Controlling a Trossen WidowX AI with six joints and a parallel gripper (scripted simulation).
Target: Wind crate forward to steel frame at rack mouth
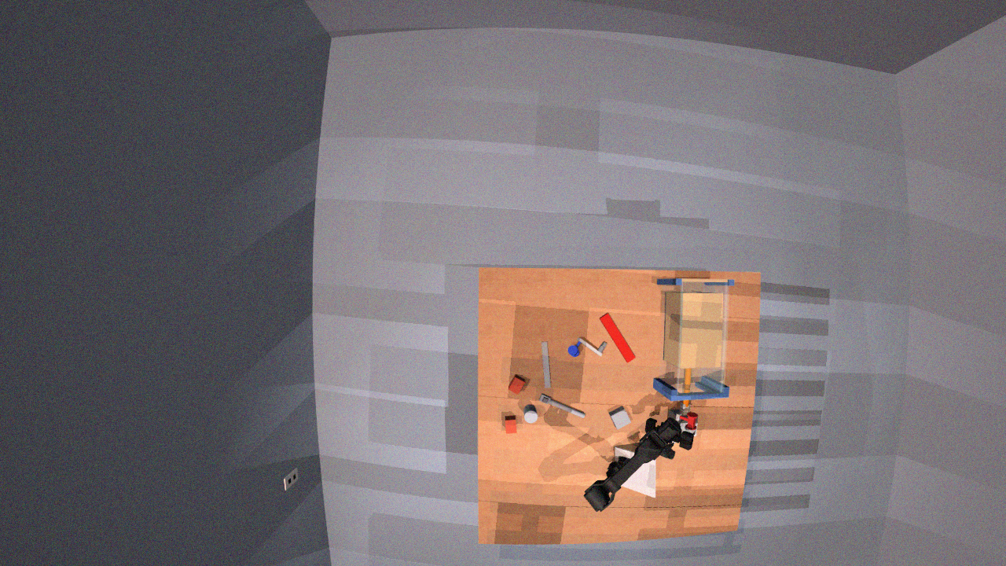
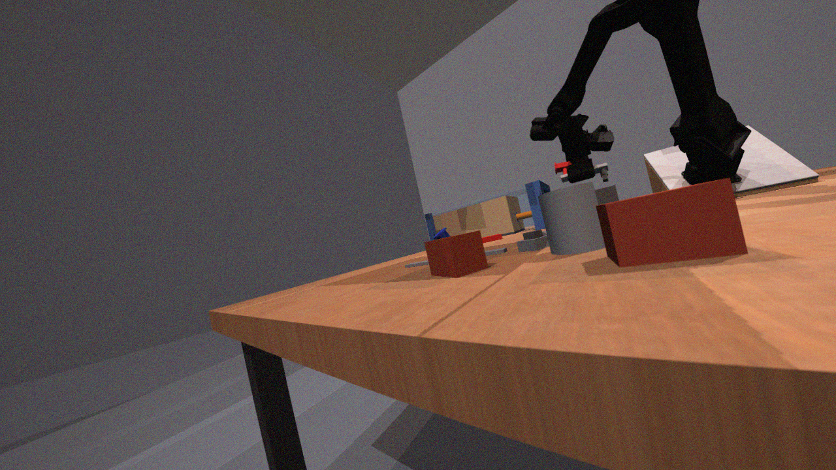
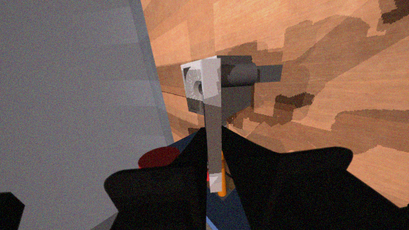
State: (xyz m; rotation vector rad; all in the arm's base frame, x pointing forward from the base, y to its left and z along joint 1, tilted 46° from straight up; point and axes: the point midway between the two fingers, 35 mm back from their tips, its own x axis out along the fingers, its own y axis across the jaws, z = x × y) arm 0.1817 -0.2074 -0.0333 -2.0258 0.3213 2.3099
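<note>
My gripper tip is 5 cm short of the red grip, 3 cm to the left of it and 3 cm below it. Also, from my gripper tip: grey winch 5 cm behind, 8 cm to the right, 11 cm below; blue steel frame 12 cm ahead, 10 cm to the right, 4 cm below; red-knobbed crank 1 cm ahead, 1 cm above.
</note>
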